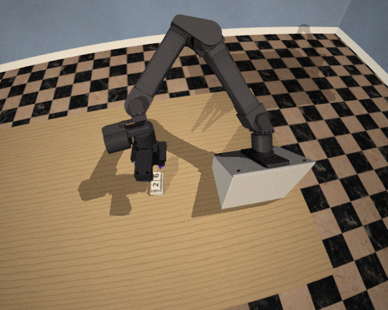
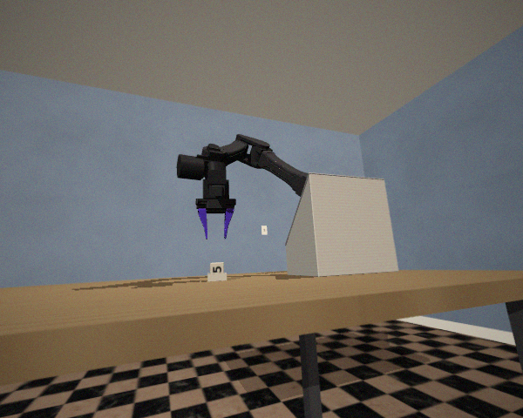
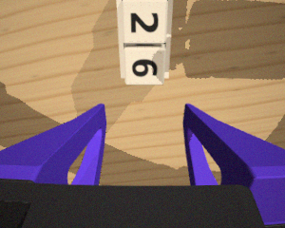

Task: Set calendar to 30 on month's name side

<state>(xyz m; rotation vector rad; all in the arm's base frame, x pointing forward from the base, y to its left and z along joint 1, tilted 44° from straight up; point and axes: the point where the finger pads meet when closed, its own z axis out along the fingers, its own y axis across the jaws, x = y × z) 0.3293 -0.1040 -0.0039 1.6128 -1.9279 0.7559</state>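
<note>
The white tray lies 100 mm below my hand and 20 mm to the left of it.
</note>
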